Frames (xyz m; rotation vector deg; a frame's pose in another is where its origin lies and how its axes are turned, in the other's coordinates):
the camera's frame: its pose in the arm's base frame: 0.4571 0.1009 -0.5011 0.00 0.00 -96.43
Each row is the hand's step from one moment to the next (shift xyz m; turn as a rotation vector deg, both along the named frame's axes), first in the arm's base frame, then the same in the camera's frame.
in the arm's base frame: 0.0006 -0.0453 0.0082 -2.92 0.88 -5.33
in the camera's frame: 0.0449 0.0057 0.0082 -0.55 -3.00 -5.33
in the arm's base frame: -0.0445 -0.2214 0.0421 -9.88 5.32 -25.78
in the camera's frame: 0.2250 -0.0194 0.0421 -4.18 -10.41 -25.78
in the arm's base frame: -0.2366 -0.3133 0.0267 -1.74 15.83 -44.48
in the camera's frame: 0.3378 -0.2000 0.0267 -15.54 -3.50 -44.48
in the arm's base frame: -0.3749 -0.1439 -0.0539 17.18 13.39 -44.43
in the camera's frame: 0.1850 -0.3564 -0.0539 -15.23 15.57 -44.43
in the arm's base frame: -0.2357 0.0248 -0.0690 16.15 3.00 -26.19
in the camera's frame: 0.0018 -0.2370 -0.0690 -4.79 15.71 -26.19
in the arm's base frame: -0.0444 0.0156 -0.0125 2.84 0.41 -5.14
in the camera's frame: -0.0105 -0.0459 -0.0125 -0.73 2.78 -5.14
